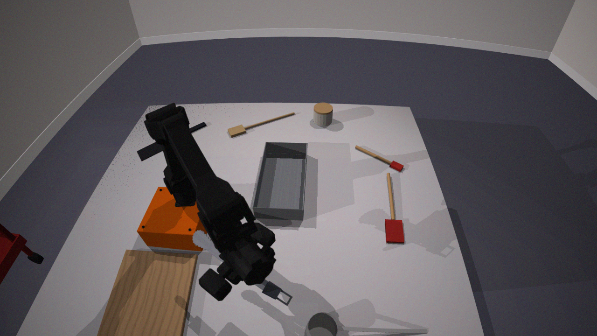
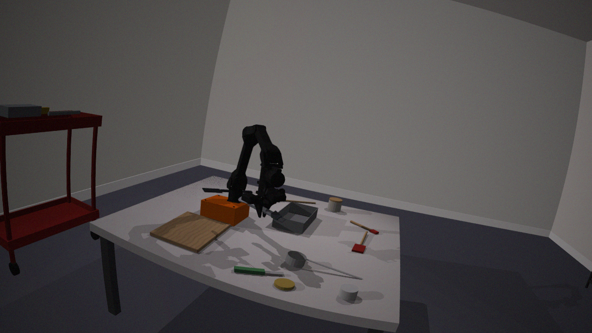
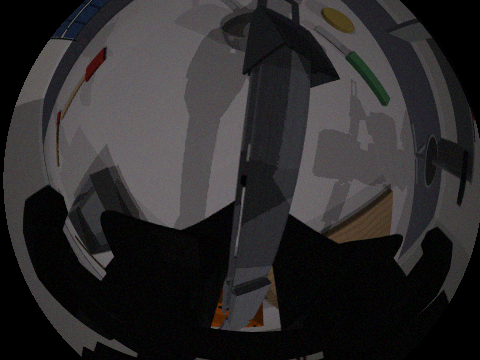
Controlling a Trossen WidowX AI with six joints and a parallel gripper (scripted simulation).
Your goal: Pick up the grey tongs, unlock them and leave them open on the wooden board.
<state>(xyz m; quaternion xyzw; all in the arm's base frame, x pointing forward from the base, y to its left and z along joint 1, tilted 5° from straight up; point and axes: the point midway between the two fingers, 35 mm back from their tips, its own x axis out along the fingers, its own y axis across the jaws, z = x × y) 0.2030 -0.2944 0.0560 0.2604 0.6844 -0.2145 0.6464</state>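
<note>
My gripper tip is 30 cm past the wooden board, 4 cm to the left of it and 12 cm above it. Round my gripper tip: black spatula: 38 cm behind, 67 cm to the left, 13 cm below; roasting tin: 10 cm ahead, 40 cm to the left, 10 cm below; green-handled knife: 7 cm ahead, 25 cm to the right, 12 cm below.
</note>
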